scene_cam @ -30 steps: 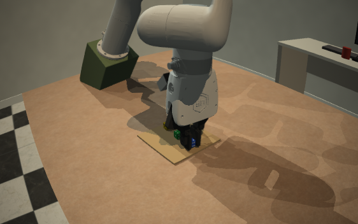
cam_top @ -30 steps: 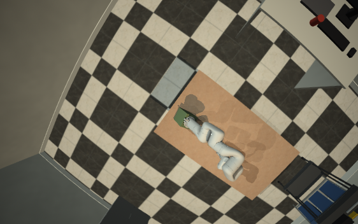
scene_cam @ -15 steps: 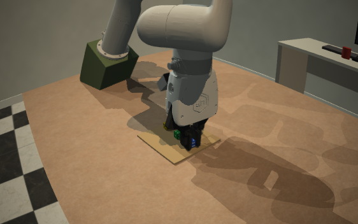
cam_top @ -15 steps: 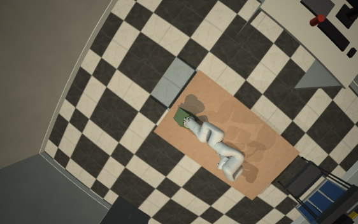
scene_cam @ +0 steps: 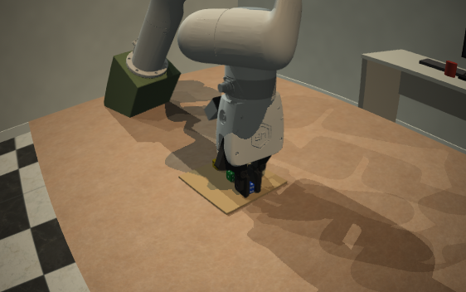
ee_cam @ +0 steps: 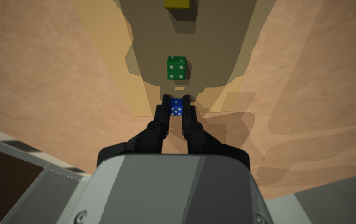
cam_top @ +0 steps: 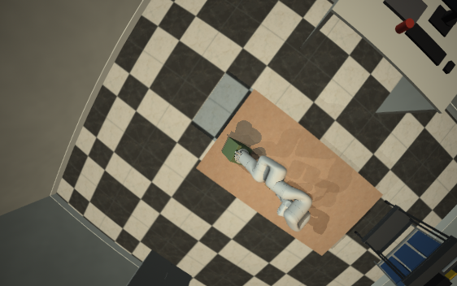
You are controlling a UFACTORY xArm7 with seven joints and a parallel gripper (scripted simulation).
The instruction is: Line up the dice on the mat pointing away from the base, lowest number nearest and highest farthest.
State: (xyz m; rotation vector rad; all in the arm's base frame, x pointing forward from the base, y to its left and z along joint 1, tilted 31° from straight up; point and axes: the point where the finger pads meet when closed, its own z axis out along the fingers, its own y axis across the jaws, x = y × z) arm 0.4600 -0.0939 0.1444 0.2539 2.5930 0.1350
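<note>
The blue die is 10 mm below my hand. From my hand the other things lie so: tan mat (50 mm behind, 10 mm to the left, 30 mm below); green die (50 mm behind, 10 mm to the left, 20 mm below); yellow die (90 mm behind, 20 mm to the left, 20 mm below).
</note>
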